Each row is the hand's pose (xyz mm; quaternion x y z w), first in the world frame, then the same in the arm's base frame.
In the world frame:
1: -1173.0 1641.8 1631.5 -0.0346 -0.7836 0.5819 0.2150
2: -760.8 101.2 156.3 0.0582 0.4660 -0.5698 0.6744
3: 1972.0 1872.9 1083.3 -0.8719 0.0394 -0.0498 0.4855
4: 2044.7 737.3 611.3 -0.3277 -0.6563 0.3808 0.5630
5: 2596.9 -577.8 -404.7 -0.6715 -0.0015 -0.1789 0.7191
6: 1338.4 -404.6 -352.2 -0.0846 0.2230 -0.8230 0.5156
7: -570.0 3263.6 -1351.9 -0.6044 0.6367 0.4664 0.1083
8: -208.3 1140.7 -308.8 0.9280 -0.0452 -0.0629 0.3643
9: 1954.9 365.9 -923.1 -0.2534 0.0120 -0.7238 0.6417
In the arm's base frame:
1: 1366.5 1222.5 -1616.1 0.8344 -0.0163 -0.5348 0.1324
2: -494.4 355.3 -905.9 0.1429 -0.6192 -0.7345 0.2381
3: 1243.0 2009.6 1483.9 0.5115 -0.1090 0.7581 0.3897
4: 27.6 1821.8 1555.8 0.9622 0.1307 -0.0696 0.2287
5: -1519.9 1382.0 2247.6 0.5403 0.2075 0.7659 0.2800
6: -1250.4 871.2 1114.9 -0.2288 0.6908 0.6689 0.1517
7: 2220.4 -1470.6 362.0 -0.2171 0.6940 -0.6436 0.2389
8: 370.1 -12.5 -57.7 0.0689 -0.6878 0.3669 0.6226
9: -675.6 483.7 2020.0 0.0527 0.6866 0.6640 0.2913

